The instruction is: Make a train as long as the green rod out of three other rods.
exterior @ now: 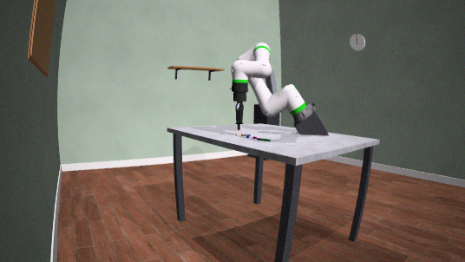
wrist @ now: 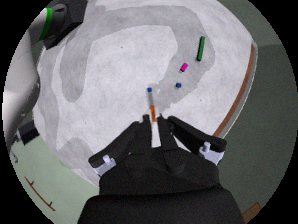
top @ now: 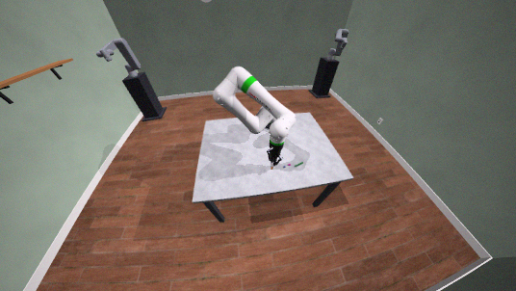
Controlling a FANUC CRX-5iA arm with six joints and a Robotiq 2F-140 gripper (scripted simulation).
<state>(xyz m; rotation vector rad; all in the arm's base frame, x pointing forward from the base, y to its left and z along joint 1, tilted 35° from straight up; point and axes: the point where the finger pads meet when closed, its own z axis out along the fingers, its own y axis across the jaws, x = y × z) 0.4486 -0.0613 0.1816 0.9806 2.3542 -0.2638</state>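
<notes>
Right now my hand is 30 mm above the orange rod. From my hand the other things lie so: green rod 20 mm ahead, 220 mm to the left, 30 mm below; then grey rod 20 mm behind, 30 mm to the left, 30 mm below; then magenta rod 10 mm ahead, 140 mm to the left, 30 mm below.
</notes>
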